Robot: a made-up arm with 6 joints.
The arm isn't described. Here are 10 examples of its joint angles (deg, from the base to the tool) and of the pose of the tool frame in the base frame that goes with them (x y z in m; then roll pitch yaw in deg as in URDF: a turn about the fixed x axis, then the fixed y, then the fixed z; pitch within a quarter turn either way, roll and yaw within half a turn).
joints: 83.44 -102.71 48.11 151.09 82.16 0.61
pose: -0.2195 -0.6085 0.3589 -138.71 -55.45 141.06
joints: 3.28 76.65 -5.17 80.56 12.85 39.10
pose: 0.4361 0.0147 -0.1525 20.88 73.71 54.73
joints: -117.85 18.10 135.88 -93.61 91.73 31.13
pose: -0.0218 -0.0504 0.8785 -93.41 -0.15 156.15
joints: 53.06 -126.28 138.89 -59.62 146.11 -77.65
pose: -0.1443 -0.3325 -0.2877 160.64 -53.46 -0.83
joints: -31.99 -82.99 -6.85 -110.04 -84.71 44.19
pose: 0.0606 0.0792 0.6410 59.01 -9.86 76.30
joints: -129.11 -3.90 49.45 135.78 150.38 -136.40
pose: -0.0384 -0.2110 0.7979 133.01 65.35 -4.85
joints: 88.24 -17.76 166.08 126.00 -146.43 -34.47
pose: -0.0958 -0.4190 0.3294 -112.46 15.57 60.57
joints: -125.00 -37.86 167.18 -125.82 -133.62 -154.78
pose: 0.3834 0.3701 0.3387 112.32 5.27 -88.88
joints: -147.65 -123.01 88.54 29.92 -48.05 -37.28
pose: 0.4067 0.4114 -0.1204 -78.43 -11.51 54.60
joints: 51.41 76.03 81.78 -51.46 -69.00 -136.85
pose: 0.4333 0.4921 0.1764 -65.23 32.88 111.81
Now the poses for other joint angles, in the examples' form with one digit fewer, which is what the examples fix.
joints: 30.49 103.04 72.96 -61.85 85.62 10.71
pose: 0.487 0.186 -0.184 134.5 -21.6 -40.6
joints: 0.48 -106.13 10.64 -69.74 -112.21 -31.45
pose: -0.260 -0.018 0.583 95.9 11.1 62.8
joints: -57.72 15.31 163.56 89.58 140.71 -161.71
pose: -0.133 0.255 0.574 2.8 24.3 -13.7
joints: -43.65 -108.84 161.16 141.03 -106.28 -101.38
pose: -0.053 0.168 -0.214 11.4 -16.3 -82.6
